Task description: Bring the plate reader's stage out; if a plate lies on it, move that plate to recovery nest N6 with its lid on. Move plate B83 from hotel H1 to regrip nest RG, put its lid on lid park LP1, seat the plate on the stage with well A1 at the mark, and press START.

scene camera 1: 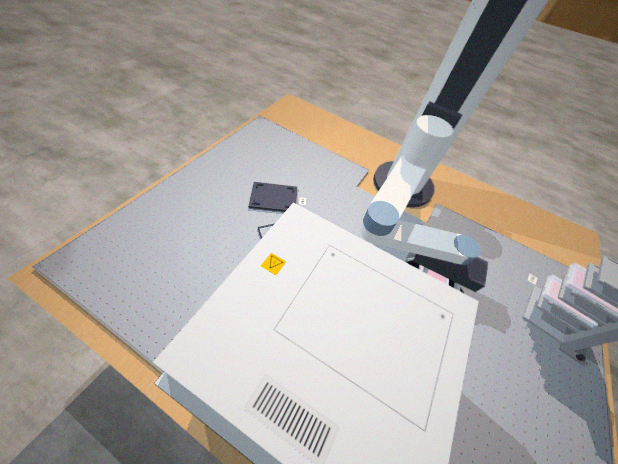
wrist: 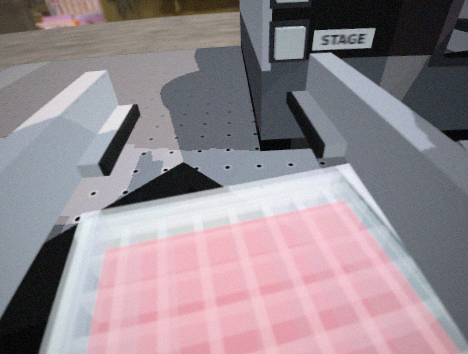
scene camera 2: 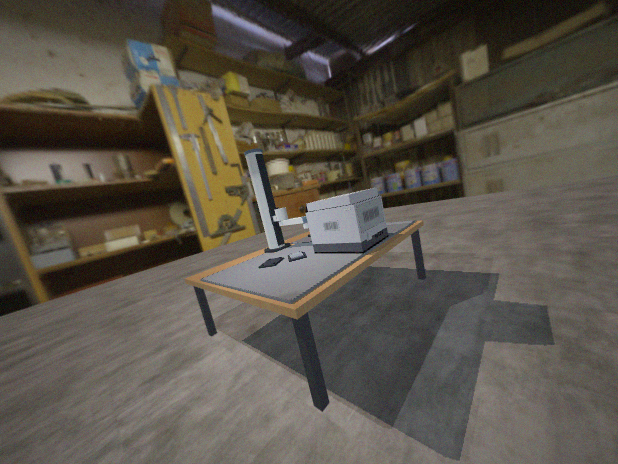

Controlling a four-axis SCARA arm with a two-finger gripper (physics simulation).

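Seen in the pictures: gripper, fingertip midpoint: (wrist: 210, 84); arm's base, origin of the base link: (scene camera 2: 277, 248).
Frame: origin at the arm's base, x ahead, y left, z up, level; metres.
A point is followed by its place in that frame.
Note:
My gripper (wrist: 210, 84) @[x 0.536, y 0.237, z 0.098 m] is shut on nothing; its pads stand at their narrow setting with a gap between them. A clear microplate with pink wells (wrist: 235, 270) @[x 0.455, y 0.228, z 0.086 m] (scene camera 1: 436, 276) @[x 0.411, y 0.220, z 0.085 m] lies low in the wrist view, under the gripper and beside the reader; its code cannot be read and what bears it is hidden. The plate reader (scene camera 1: 360, 345) @[x 0.809, y 0.073, z 0.359 m] (scene camera 2: 337, 225) @[x 0.858, y -0.149, z 0.192 m] is a large white box. Its square button (wrist: 290, 42) @[x 0.602, y 0.192, z 0.099 m] beside the STAGE label (wrist: 344, 39) @[x 0.610, y 0.155, z 0.098 m] is ahead, beyond the right finger. A hotel (scene camera 1: 592, 336) @[x 0.347, y 0.616, z 0.102 m] with pink plates (scene camera 1: 555, 288) @[x 0.265, y 0.513, z 0.117 m] stands at the right in scene camera 1.
A dark flat nest (scene camera 1: 273, 196) @[x 0.406, y -0.369, z 0.025 m] (scene camera 2: 271, 262) @[x 0.417, y -0.380, z 0.023 m] lies behind the reader's left corner. A smaller holder (scene camera 2: 297, 256) @[x 0.567, y -0.268, z 0.030 m] lies between it and the reader, mostly hidden in scene camera 1. The arm's column (scene camera 2: 265, 200) @[x 0.061, y -0.044, z 0.456 m] rises from a round base (scene camera 1: 382, 175) @[x 0.030, y -0.088, z 0.020 m] at the table's back edge.

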